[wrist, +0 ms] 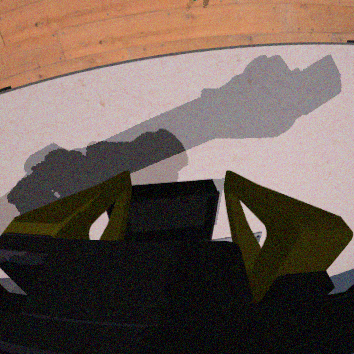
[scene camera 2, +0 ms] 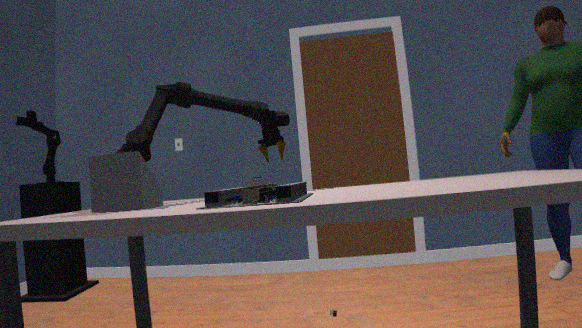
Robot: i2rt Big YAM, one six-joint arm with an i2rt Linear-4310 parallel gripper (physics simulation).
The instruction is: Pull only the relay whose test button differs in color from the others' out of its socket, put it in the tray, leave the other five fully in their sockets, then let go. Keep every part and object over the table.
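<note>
My gripper is open, with its yellow fingers wide apart and no part between them. It hangs above the right part of the low panel assembly on the table. Clear and bluish relay tops stick up at the panel's middle; the button colors and seating are too small to tell. A small dark block with a green part, which looks like a relay, is at or just over the floor, off the table. The tray cannot be made out in either view.
A black box-shaped part shows below and between the fingers. The pale table carries the arm's shadow. The arm's grey base block stands at the left. A person stands behind the table at the right.
</note>
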